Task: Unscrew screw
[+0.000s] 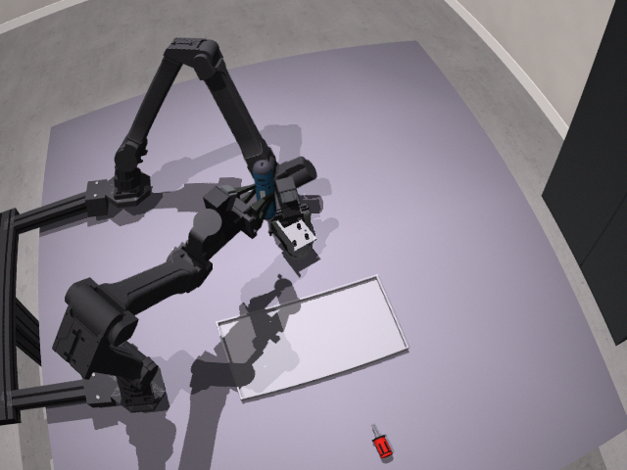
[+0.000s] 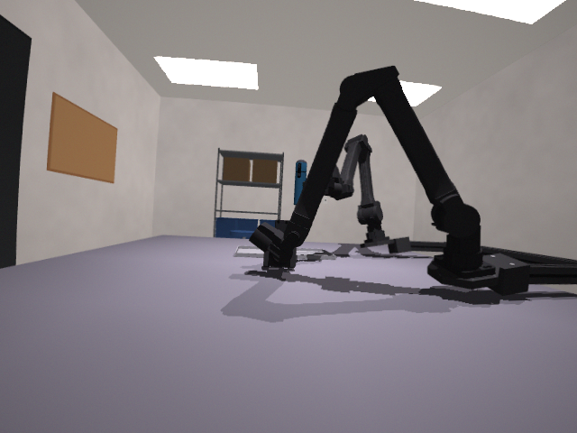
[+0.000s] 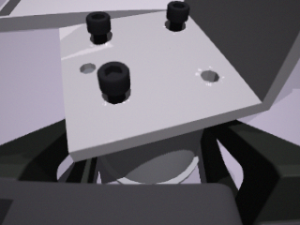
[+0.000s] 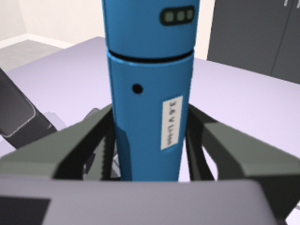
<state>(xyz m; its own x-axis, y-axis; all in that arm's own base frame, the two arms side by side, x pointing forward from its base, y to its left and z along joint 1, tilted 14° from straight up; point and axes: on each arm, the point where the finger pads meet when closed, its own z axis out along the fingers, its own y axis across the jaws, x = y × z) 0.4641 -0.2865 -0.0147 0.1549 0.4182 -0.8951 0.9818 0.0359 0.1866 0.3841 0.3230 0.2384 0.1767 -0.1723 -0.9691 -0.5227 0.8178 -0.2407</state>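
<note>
My left hand is 1 cm below the joint module body. Round my left hand: white tray (26 cm to the right, 2 cm below, 2 cm behind); then white bracket (5 cm above); then red hand screwdriver (57 cm to the right, 8 cm ahead, 1 cm below).
</note>
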